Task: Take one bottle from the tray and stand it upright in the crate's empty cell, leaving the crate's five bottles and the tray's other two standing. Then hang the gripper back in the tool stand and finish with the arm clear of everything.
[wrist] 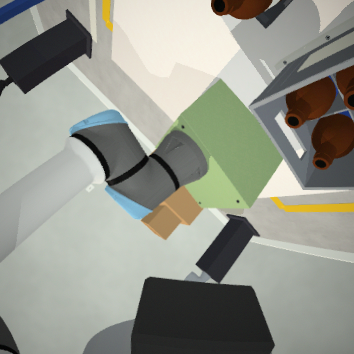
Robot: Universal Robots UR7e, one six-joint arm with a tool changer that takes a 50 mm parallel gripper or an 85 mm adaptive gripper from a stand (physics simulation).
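Frame: origin at the arm's base, x ahead, y left, z up, level; centimetres.
Seen in the pictures: arm's base at its link origin: (187, 153).
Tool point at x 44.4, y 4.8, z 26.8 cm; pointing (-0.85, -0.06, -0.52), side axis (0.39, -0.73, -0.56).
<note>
Pixels of each thing's top centre, then the offset from my tool point to it. "pt": a spot on its surface instead.
- grey crate at a spot on its surface: (332, 179) pt dx -12.2, dy -18.5, dz -28.7 cm
- more brown bottle at its top centre: (218, 4) dx -12.2, dy +12.8, dz -28.5 cm
The grey crate (332, 179) shows in part at the right edge, with a slot in its side wall. Brown bottles (311, 99) (334, 137) stand in it, and part of another brown bottle (348, 92) shows at the frame edge. One more brown bottle (247, 7) is cut off by the top edge, beside a dark bracket; I cannot tell what it stands on. The crate's empty cell and the tool stand cannot be made out. A black block at the bottom belongs to my wrist tool. My gripper's fingertips do not show, so its opening cannot be told.
A green box-shaped pedestal (232, 145) stands left of the crate, with the arm's grey and blue joints (127, 155) in front of it. Small orange-brown blocks (162, 221) are below. Dark boxes (47, 55) (226, 250) stand at upper left and lower middle. A yellow line (320, 207) runs below the crate.
</note>
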